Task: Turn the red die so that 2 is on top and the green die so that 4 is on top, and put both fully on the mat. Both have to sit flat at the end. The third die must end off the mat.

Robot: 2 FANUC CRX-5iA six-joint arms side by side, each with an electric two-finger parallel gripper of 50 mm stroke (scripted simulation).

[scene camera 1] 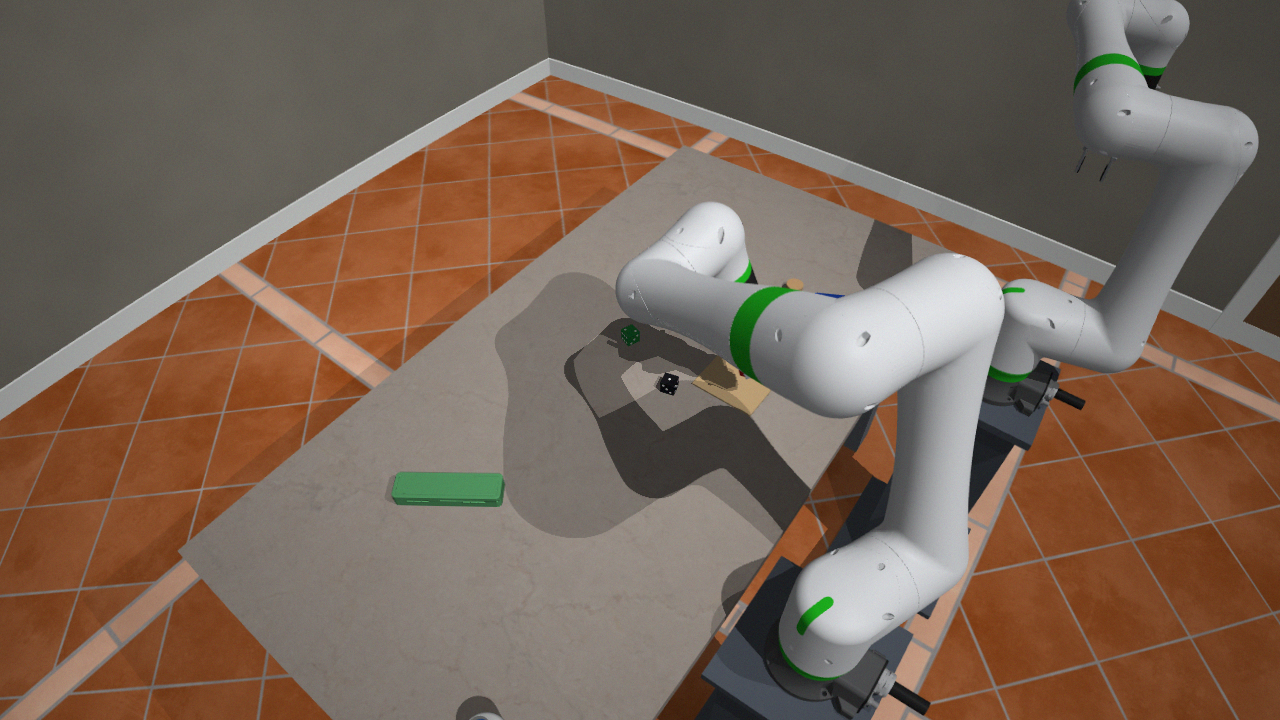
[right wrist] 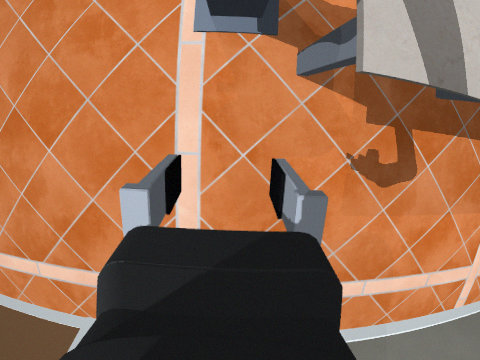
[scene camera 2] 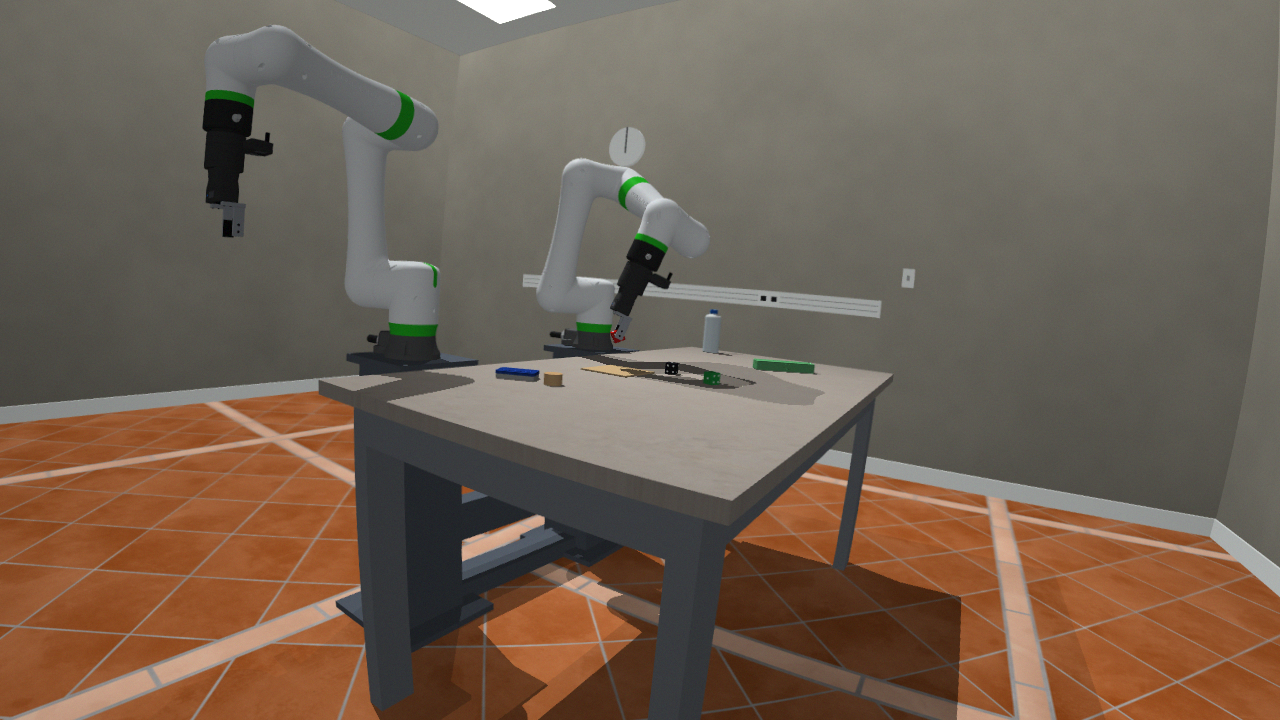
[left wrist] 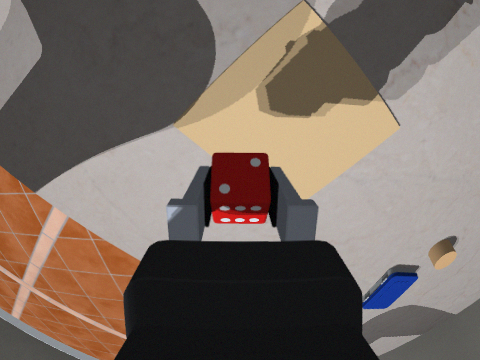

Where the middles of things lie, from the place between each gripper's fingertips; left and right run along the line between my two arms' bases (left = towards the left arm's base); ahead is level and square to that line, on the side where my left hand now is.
Labels:
My left hand (scene camera 2: 616,338) is 10 mm above the red die (left wrist: 240,193). Round my left hand: tan mat (scene camera 1: 720,379) (100 mm below, 30 mm to the right, 30 mm ahead); then green box (scene camera 1: 410,488) (530 mm to the left, 270 mm ahead, 90 mm below); then blue block (left wrist: 395,281) (350 mm to the right, 90 mm below, 10 mm behind).
The blue block is 35 cm ahead of my right hand (scene camera 2: 232,236), 51 cm to the left of it and 28 cm below it. The rest, counted from my right hand: tan mat (39 cm ahead, 83 cm to the left, 29 cm below); then red die (35 cm ahead, 86 cm to the left, 20 cm below).

